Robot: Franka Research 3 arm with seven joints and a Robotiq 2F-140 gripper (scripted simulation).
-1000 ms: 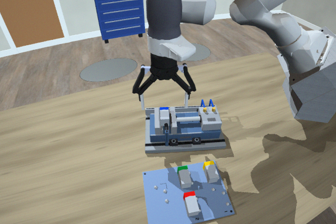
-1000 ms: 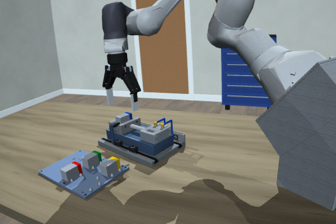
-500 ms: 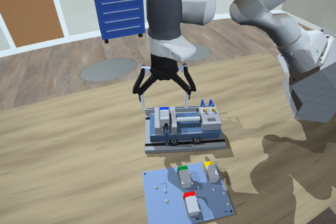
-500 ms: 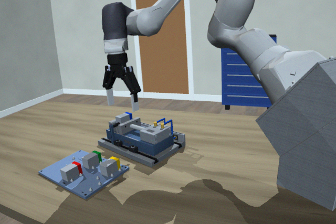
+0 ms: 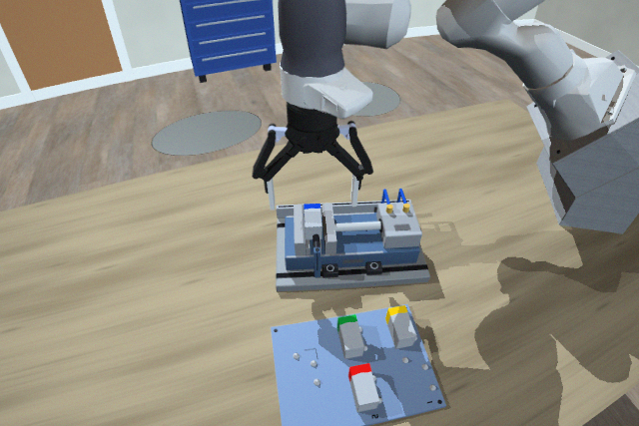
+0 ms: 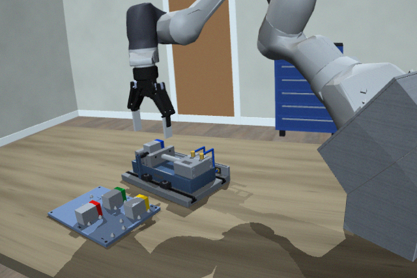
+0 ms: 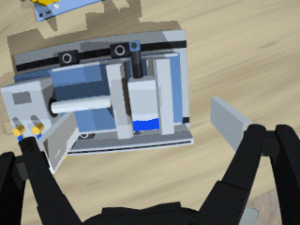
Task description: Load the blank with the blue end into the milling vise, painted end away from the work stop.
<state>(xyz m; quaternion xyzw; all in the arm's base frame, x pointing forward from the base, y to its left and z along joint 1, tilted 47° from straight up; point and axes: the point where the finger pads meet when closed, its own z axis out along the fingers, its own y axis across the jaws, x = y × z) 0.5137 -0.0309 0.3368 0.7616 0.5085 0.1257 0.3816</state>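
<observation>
Now: the blue-ended blank 6 cm below my hand. Round my hand: hosed jaw block 14 cm behind, 9 cm to the left, 8 cm below; then fixed jaw 2 cm ahead, 1 cm to the right, 8 cm below; then work stop rod 2 cm ahead, 4 cm to the left, 7 cm below.
</observation>
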